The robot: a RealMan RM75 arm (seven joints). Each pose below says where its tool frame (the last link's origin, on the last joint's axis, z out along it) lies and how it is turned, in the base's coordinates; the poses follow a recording.
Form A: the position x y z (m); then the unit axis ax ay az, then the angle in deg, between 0 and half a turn.
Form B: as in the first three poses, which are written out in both.
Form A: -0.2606, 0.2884, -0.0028, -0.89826, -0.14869, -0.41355, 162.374
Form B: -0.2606, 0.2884, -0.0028, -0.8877, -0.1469, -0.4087, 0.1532
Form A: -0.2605, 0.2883, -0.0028, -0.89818, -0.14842, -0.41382, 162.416
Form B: -0.2605, 0.2883, -0.0028, -0.8876, -0.1467, -0.4090, 0.1528
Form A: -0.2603, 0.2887, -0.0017, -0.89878, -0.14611, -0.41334, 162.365
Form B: -0.2603, 0.2887, -0.0017, -0.8882, -0.1444, -0.4085, 0.1533
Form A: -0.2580, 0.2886, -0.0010, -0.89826, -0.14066, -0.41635, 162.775
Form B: -0.2580, 0.2886, -0.0010, -0.8881, -0.1391, -0.4117, 0.1498
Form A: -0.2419, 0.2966, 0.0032, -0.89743, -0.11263, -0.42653, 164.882
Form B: -0.2419, 0.2966, 0.0032, -0.8896, -0.1117, -0.4228, 0.1315
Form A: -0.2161, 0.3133, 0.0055, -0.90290, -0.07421, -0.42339, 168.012
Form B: -0.2161, 0.3133, 0.0055, -0.8980, -0.0738, -0.4211, 0.1044
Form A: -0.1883, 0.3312, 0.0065, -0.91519, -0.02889, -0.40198, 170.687
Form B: -0.1883, 0.3312, 0.0065, -0.9122, -0.0288, -0.4007, 0.0812
